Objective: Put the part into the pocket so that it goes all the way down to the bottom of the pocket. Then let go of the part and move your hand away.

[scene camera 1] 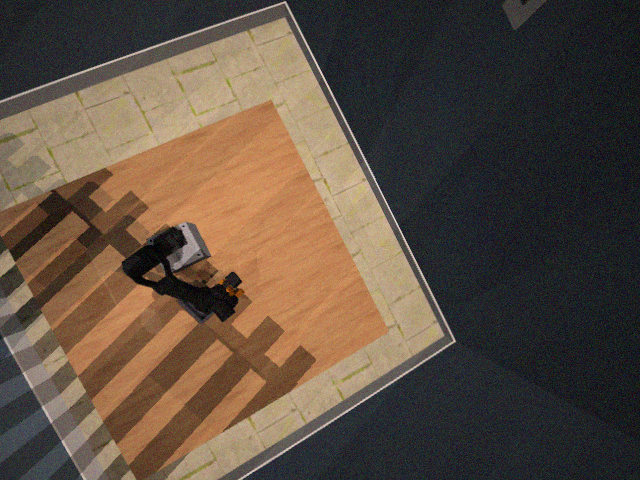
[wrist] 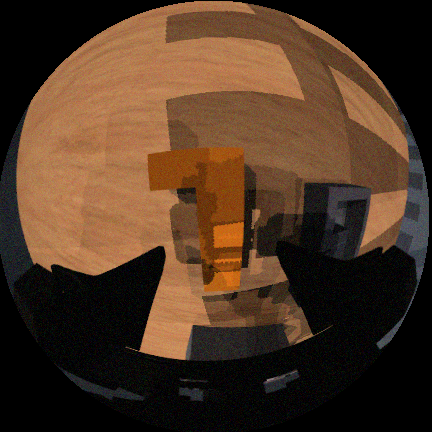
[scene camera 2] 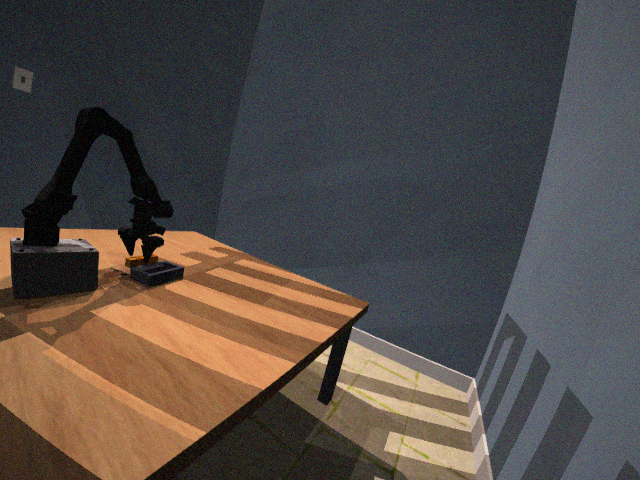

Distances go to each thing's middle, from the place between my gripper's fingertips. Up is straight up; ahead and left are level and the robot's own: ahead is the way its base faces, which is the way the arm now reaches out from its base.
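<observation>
Orange L-shaped block (wrist: pixel 217 173): my hand 10 mm short of it, 20 mm to the right of it, 10 mm above it. Dark grey pocket block (scene camera 2: pixel 152 274): 20 mm ahead of my hand, 130 mm to the right of it, 10 mm below it.
</observation>
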